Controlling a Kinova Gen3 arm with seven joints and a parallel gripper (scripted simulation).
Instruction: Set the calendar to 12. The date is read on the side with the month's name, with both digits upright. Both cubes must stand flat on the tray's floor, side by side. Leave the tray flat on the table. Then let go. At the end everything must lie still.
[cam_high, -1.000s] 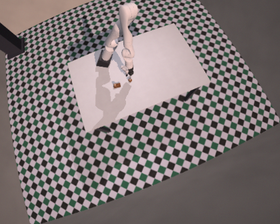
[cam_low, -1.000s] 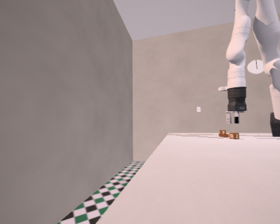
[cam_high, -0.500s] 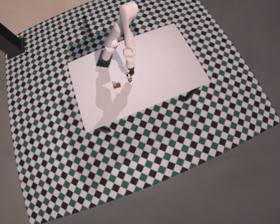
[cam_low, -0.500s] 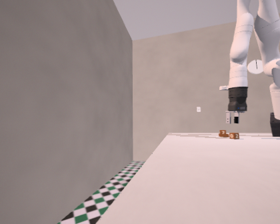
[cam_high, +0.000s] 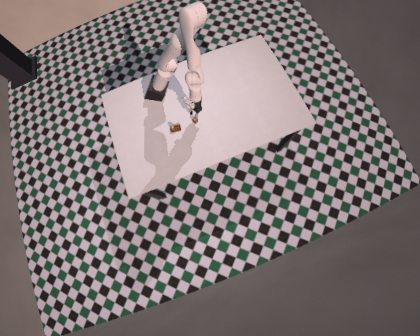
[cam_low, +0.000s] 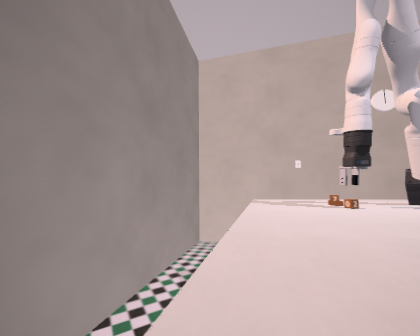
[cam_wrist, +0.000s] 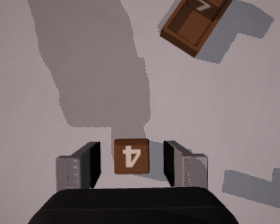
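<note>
Now: the brown cube 80 mm below my hand. The rest, counted from my hand: brown wooden tray 10 mm ahead, 150 mm to the right, 90 mm below.
</note>
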